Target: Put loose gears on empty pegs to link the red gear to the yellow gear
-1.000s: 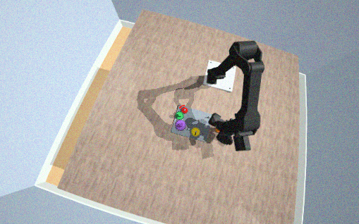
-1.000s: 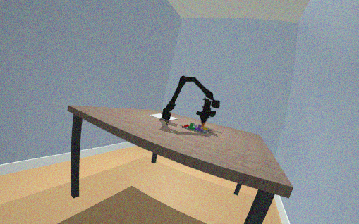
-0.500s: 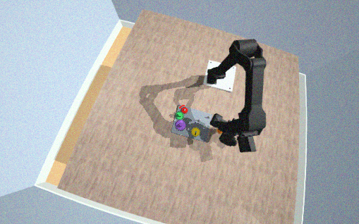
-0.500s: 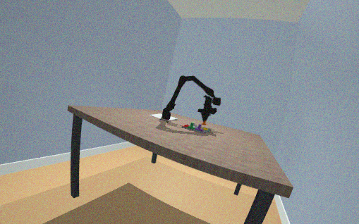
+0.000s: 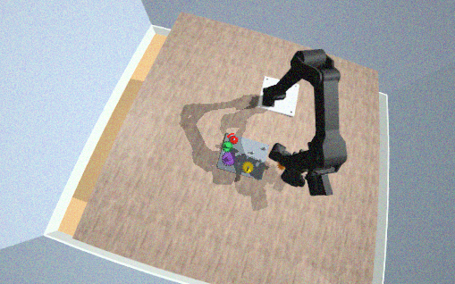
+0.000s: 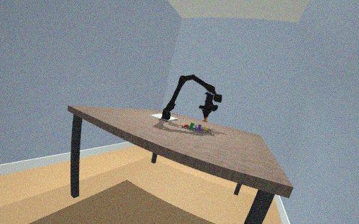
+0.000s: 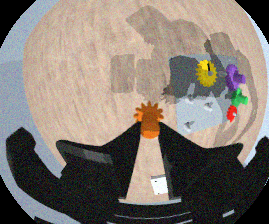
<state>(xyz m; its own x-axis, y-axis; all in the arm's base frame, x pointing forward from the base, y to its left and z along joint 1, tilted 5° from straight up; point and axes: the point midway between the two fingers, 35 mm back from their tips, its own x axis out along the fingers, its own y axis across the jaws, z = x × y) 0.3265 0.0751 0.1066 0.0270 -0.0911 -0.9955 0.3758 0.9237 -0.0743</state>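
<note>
Right now my gripper tip is 140 mm to the left of the yellow gear, 60 mm above it and 30 mm short of it. Round my gripper tip: red gear 220 mm to the right, 90 mm behind, 60 mm below; purple gear 230 mm to the right, 60 mm below; orange gear 10 mm below.
</note>
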